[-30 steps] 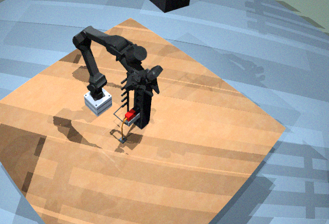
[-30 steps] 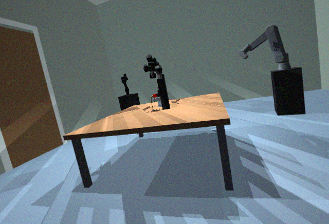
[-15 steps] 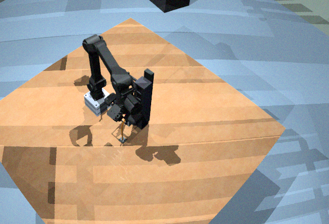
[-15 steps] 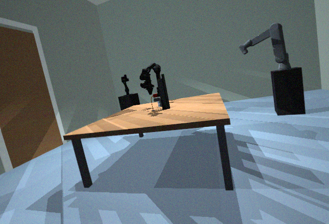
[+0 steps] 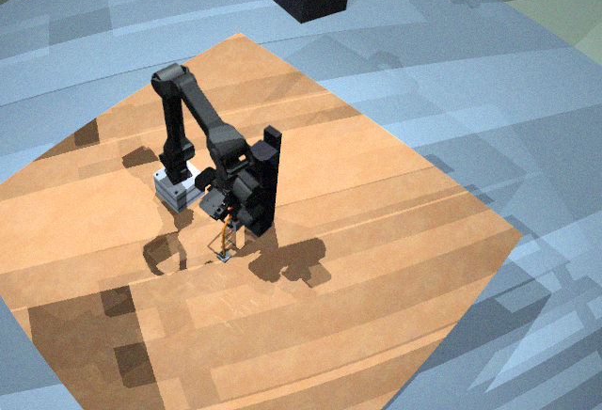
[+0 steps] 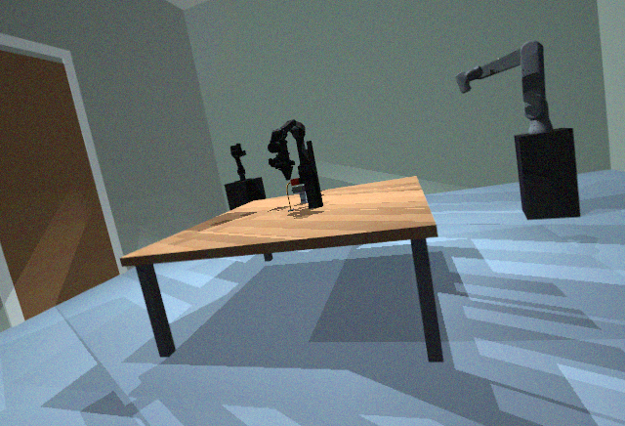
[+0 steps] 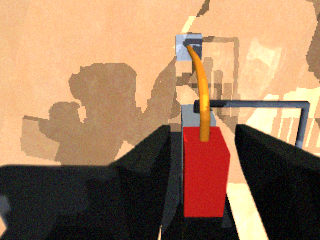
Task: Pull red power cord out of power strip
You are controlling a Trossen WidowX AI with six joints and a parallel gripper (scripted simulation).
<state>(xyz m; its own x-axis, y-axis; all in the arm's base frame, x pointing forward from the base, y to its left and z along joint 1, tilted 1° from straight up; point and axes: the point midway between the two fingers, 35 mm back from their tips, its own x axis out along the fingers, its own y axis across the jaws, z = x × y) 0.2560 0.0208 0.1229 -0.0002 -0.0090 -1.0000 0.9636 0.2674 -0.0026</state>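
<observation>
Now: gripper tip 20 mm past the red plug, 50 mm to the right of it and 10 mm above it. Round my gripper tip: grey anchor 20 mm to the right, 170 mm below; then power strip 40 mm behind, 120 mm to the left, 10 mm below.
</observation>
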